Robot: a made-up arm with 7 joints.
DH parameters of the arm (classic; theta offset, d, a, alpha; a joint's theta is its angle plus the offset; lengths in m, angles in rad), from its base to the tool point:
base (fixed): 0 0.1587 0 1.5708
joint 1: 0 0.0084 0.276 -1.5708
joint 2: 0 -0.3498 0.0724 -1.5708
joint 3: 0 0.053 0.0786 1.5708
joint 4: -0.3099 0 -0.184 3.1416
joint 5: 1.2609 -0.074 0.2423 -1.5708
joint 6: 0 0.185 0.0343 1.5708
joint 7: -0.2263 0 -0.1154 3.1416
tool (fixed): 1.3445 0.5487 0 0
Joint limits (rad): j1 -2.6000..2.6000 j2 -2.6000..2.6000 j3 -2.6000..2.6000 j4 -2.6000..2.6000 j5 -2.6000..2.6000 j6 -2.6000..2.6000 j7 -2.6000..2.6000
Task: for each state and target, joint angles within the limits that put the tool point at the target. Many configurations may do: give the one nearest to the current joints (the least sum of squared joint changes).
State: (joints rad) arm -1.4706 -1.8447 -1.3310 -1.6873 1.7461 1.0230 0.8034
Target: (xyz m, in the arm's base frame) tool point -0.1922 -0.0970 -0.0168
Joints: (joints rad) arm -1.4579 -1.6973 -1.2074 -1.7032 1.8666 1.5544 0.8004
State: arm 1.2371 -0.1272 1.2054 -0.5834 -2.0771 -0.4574 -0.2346
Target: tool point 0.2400 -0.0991 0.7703
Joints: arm 0.9512 -0.1684 0.6451 -0.6481 -1.8983 0.2562 -0.2046
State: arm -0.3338 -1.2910 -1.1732 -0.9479 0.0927 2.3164 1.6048
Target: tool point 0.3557 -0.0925 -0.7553
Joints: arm -0.4996 -0.8812 -0.8071 -0.9554 0.0892 2.6000 1.2873
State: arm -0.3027 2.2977 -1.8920 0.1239 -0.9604 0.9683 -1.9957
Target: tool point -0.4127 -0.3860 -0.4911
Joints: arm -0.6678 2.0808 -1.6895 -0.4126 -0.6159 1.2429 -2.0328
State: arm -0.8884 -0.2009 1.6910 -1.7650 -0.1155 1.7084 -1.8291
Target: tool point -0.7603 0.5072 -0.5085
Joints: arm -1.4744 0.0955 1.6644 -1.8285 -0.2012 1.2354 -1.7806
